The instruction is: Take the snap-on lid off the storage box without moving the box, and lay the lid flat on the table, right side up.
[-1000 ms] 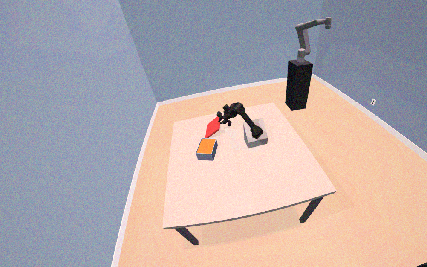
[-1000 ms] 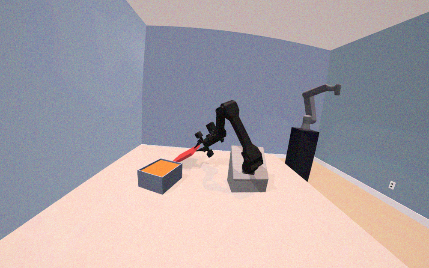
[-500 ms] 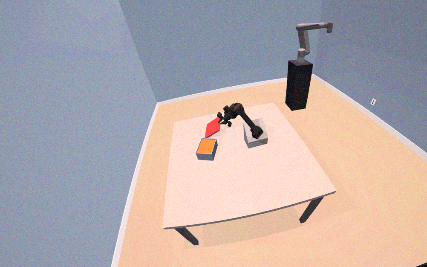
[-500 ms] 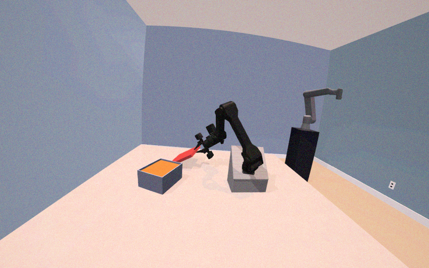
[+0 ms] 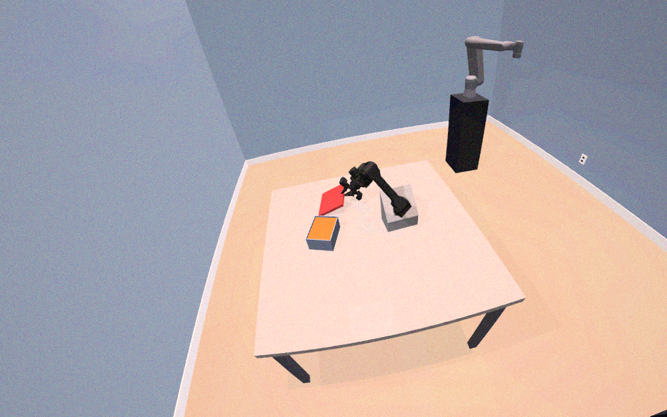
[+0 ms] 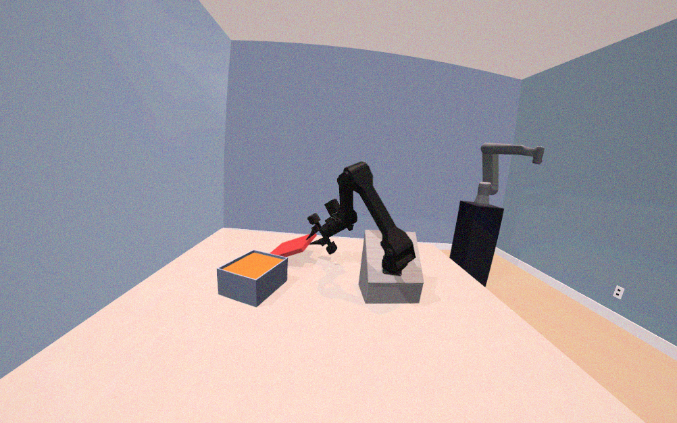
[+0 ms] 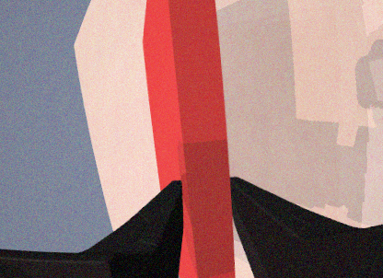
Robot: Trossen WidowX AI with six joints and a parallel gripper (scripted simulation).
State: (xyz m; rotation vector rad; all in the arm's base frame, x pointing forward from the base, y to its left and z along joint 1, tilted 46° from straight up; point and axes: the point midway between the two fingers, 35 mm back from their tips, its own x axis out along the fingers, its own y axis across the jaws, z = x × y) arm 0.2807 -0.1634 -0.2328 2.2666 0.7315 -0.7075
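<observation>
My gripper tip is now 80 mm short of the red lid, 10 mm to the left of it and 30 mm above it. Round my gripper tip: storage box: 150 mm ahead, 290 mm to the left, 40 mm below.
</observation>
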